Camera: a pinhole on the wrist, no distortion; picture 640 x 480 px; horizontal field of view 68.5 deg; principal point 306.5 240.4 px. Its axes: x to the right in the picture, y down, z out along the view. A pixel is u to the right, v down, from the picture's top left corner.
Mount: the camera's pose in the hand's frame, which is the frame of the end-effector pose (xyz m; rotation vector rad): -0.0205 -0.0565 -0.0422 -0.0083 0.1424 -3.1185
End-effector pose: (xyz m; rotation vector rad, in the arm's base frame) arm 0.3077 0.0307 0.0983 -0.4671 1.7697 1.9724
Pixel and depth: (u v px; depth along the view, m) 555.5 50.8 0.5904
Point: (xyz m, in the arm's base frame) 0.5502 0.5511 0.4450
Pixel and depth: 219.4 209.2 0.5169
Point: 0.2996 0.5152 0.0579
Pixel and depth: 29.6 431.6 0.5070
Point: 0.2490 0.5224 -0.2528
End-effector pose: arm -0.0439 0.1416 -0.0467 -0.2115 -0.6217 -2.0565
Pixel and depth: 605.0 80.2 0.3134
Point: 0.0626 0.4412 0.1149
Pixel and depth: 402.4 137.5 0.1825
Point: -0.0550 0.2719 0.0422
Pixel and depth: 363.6 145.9 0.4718
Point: -0.0489 0.4234 0.2954
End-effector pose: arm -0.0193 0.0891 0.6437 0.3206 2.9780 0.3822
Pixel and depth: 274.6 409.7 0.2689
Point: -0.0230 -0.0269 0.3891
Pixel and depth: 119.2 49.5 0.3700
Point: -0.0799 0.2564 0.3223
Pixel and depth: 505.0 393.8 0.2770
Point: 0.1102 -0.0523 0.3936
